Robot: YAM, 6 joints.
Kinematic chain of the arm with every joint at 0, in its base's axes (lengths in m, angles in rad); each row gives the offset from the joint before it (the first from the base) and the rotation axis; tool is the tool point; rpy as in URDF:
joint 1: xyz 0 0 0.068 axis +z
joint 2: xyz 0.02 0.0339 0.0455 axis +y
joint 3: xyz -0.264 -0.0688 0 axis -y
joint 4: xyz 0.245 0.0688 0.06 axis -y
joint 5: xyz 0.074 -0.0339 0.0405 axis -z
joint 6: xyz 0.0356 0 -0.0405 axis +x
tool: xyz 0 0 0 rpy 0 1.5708 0
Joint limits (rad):
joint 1: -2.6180..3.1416
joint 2: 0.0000..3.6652
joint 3: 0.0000..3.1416
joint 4: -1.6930..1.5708
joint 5: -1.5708..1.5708
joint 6: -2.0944..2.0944
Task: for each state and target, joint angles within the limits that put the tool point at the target. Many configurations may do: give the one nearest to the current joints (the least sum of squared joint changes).
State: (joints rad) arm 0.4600 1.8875 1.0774 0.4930 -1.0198 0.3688
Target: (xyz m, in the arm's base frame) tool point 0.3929 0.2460 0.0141
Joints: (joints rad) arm 0.4980 2.5027 1.3515 0.5044 -0.9246 0.3688
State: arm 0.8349 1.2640 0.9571 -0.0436 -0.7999 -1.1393
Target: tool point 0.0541 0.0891 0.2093
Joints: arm 0.7590 0.4758 0.4135 -0.7434 -0.8790 -1.1393
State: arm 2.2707 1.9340 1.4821 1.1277 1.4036 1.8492
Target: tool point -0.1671 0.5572 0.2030
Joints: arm 1.9159 2.6394 2.1309 0.8360 1.0699 1.8492
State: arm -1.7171 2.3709 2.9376 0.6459 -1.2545 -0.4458
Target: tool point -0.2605 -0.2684 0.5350
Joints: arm -2.4355 2.5168 3.1416 1.2717 -1.4223 -0.4458
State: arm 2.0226 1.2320 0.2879 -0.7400 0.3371 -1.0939
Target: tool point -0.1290 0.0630 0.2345
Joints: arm 2.7308 0.7748 0.6401 -0.8399 0.1765 -1.0939
